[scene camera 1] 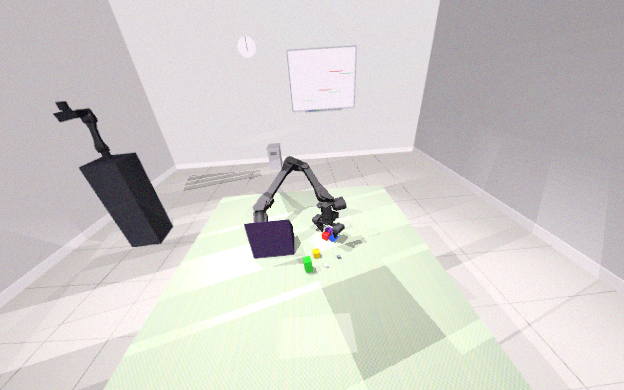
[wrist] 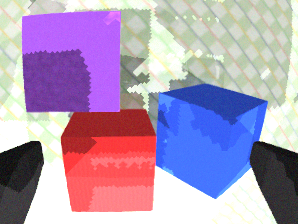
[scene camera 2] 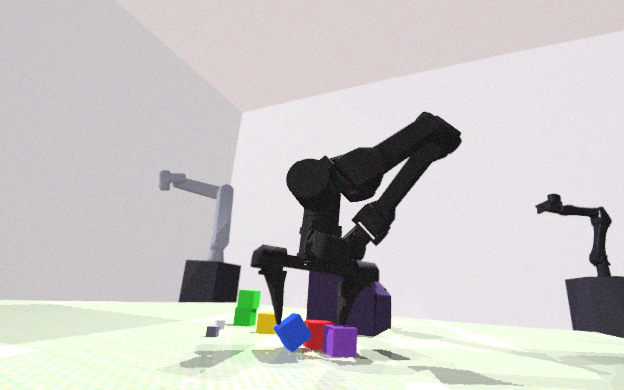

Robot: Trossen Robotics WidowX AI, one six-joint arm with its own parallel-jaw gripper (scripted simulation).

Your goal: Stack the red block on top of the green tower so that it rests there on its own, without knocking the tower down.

I see my gripper, a blue block, a red block and a purple block.
My gripper is seen too in the wrist view.
